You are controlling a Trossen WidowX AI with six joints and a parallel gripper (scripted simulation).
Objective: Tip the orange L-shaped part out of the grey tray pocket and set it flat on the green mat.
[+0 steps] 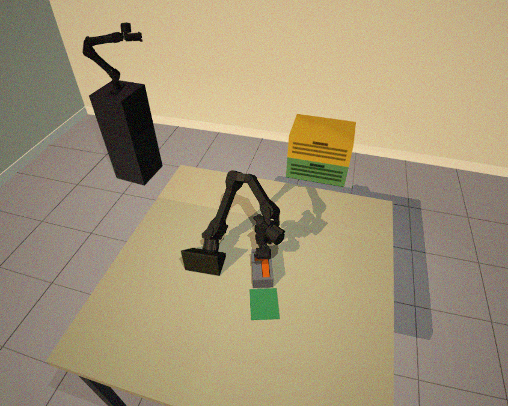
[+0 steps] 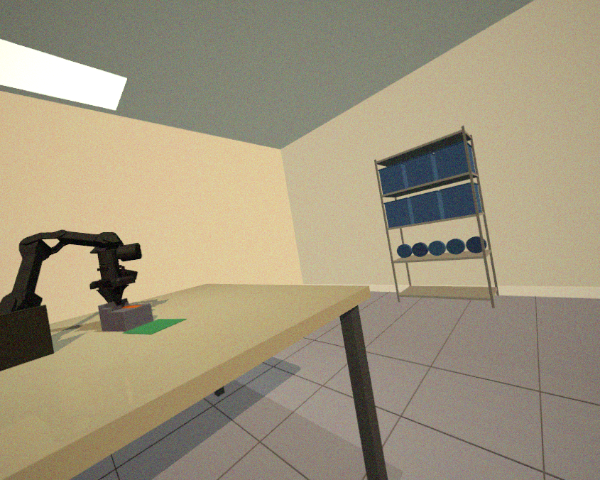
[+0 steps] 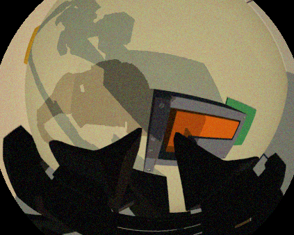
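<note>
My gripper tip is now 2 cm short of the orange L-shaped part, 5 cm to the left of it and 2 cm above it. Also, from my gripper tip: green mat (8 cm ahead, 20 cm to the right, 9 cm below).
</note>
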